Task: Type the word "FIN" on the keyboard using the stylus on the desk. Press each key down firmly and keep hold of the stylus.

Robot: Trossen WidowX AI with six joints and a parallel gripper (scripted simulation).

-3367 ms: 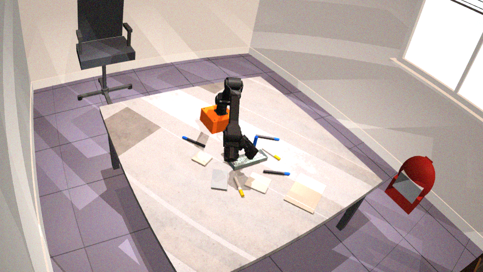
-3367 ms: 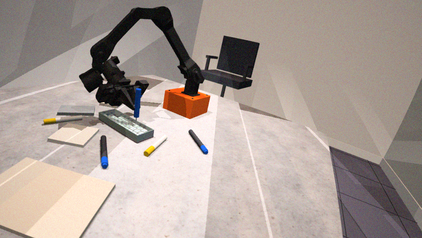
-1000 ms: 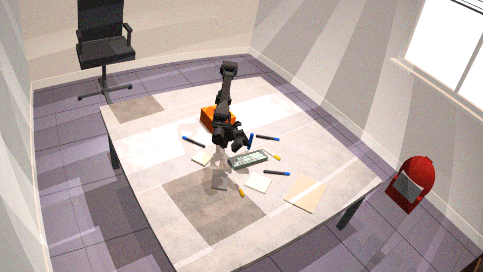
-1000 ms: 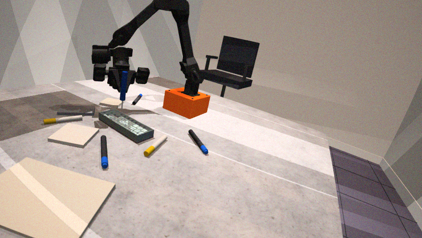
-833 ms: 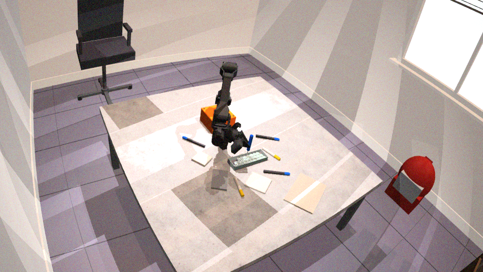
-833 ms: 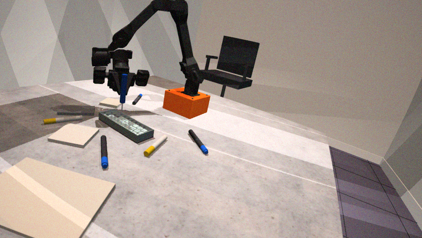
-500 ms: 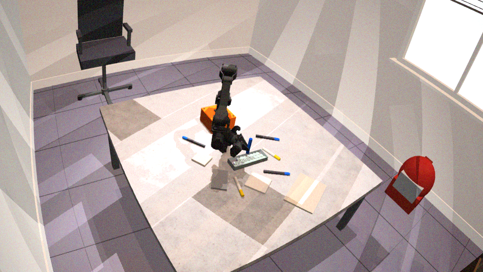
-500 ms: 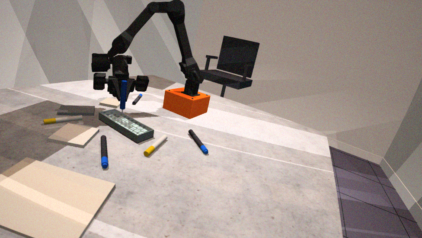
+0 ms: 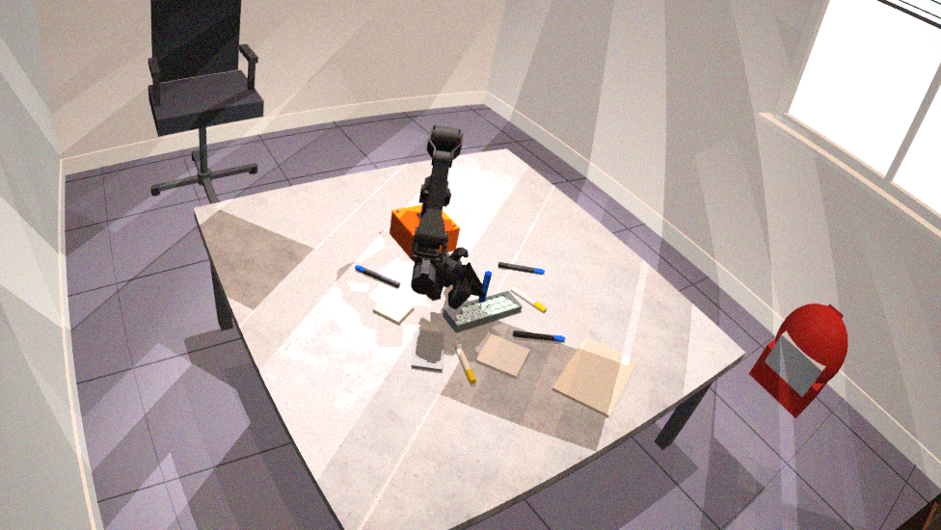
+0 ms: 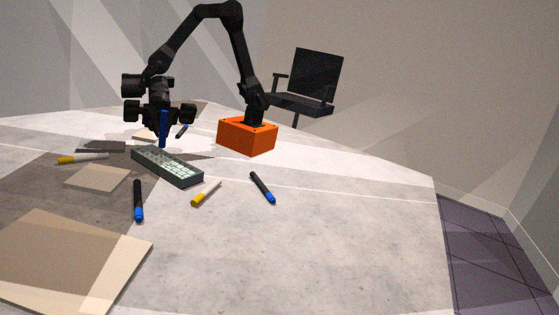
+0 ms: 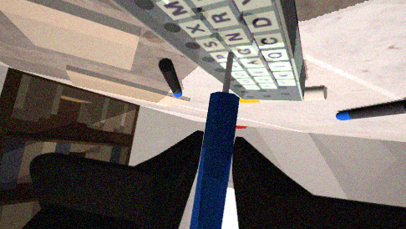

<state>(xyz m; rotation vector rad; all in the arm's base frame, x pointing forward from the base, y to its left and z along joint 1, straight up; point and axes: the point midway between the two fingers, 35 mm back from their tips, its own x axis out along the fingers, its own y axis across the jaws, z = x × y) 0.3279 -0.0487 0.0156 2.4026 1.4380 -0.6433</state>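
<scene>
My gripper tip is 70 mm above the N key. From my gripper tip the other things lie so: blue stylus (10 mm below); stylus tip (50 mm below).
</scene>
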